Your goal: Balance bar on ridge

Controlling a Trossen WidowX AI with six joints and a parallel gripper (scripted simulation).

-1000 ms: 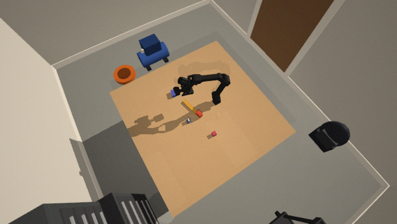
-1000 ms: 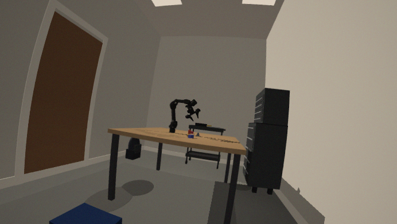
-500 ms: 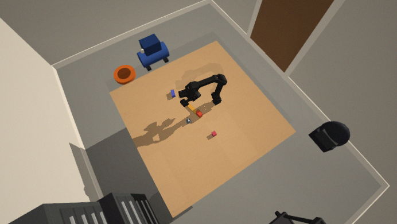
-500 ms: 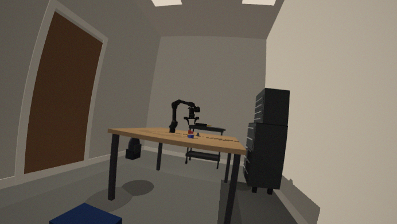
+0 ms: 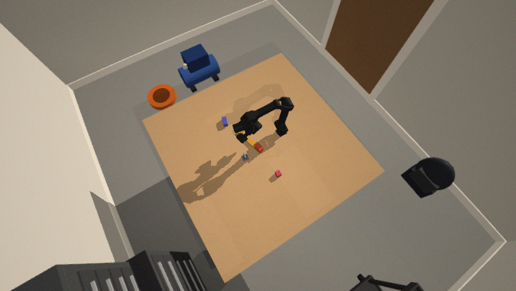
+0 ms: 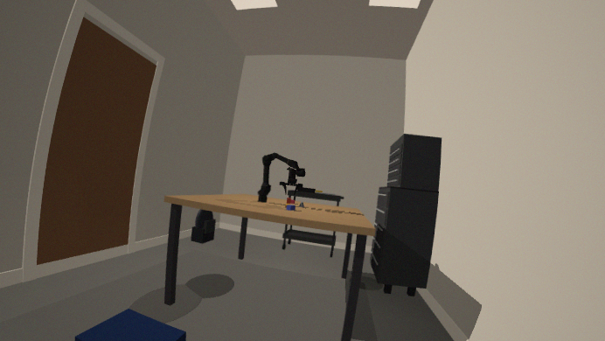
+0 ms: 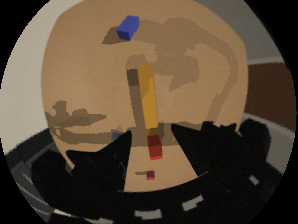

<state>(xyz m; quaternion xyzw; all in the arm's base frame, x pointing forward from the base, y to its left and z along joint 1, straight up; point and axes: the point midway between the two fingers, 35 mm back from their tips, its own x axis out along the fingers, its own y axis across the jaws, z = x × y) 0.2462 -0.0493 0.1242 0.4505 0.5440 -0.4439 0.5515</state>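
The grey ridge piece lies 9 cm ahead of my gripper tip, 8 cm to the left of it and 5 cm below it. From my gripper tip the other things lie so: small pink cube 4 cm behind, 31 cm to the left, 7 cm below; then small blue block 7 cm ahead, 24 cm to the right, 7 cm below.
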